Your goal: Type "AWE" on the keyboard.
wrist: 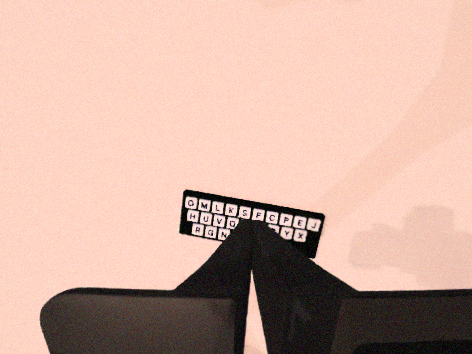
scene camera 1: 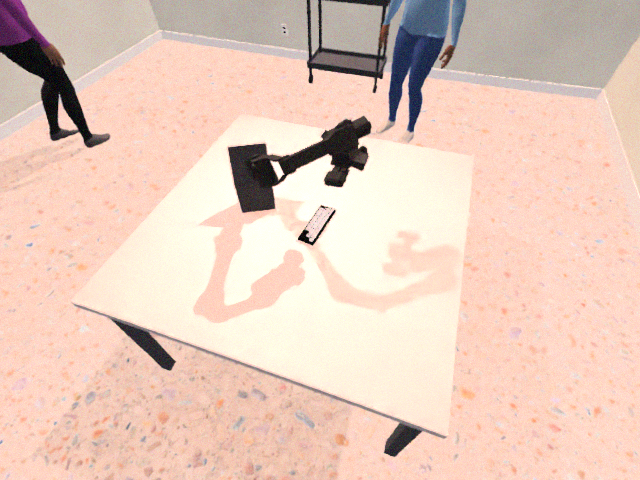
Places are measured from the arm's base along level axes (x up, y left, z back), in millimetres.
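Pixels of known places: gripper, fingertip midpoint: [wrist: 250, 229] [scene camera 1: 344, 181].
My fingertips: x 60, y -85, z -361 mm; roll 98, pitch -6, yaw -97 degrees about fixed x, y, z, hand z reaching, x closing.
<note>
Ahead of a thing's pixels: the offset from my fingertips to its top centre. Level surfaces: height alone.
A small black keyboard @[dx -260, dy +23, dz +106 mm] [scene camera 1: 316, 225] [wrist: 244, 212] with white letter keys lies on the white table. In the wrist view it is tilted slightly. The E key @[dx -260, dy -50, dz +103 mm] [wrist: 300, 223] shows near the right end of its top row, between P and J. My gripper [scene camera 1: 334, 178] [wrist: 250, 229] is shut and empty, pointing down and high above the table. In the wrist view its fingertips overlap the keyboard's middle and hide several keys of the lower two rows. The A and W keys cannot be made out.
The arm's base stands at a black rectangular plate [scene camera 1: 256, 200] on the table @[dx -278 mm] [scene camera 1: 361, 356], left of the keyboard. Arm shadows fall across the table. A black cart [scene camera 1: 345, 62] and two standing people [scene camera 1: 419, 62] [scene camera 1: 55, 85] are beyond the table.
</note>
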